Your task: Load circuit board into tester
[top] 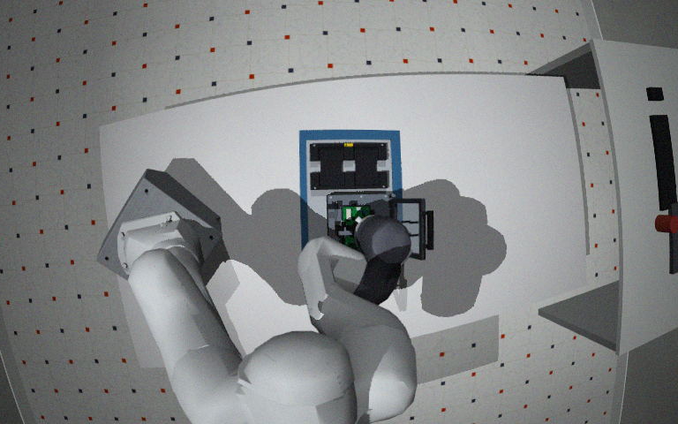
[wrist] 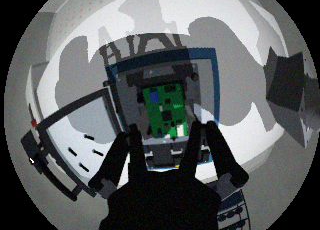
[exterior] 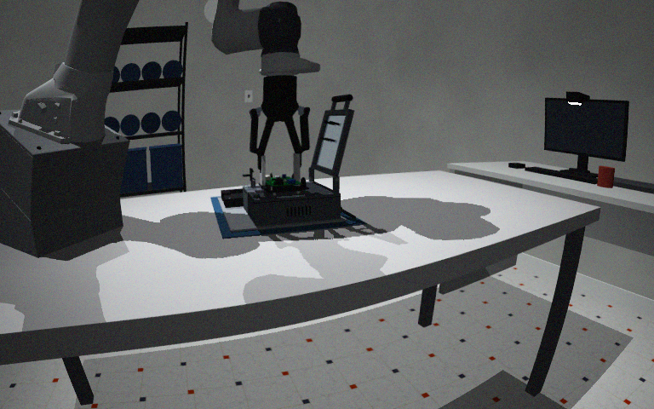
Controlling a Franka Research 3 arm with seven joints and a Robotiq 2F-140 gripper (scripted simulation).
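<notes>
The green circuit board lies 20 mm below my hand. Round my hand: see-through lid (120 mm ahead, 80 mm above).
</notes>
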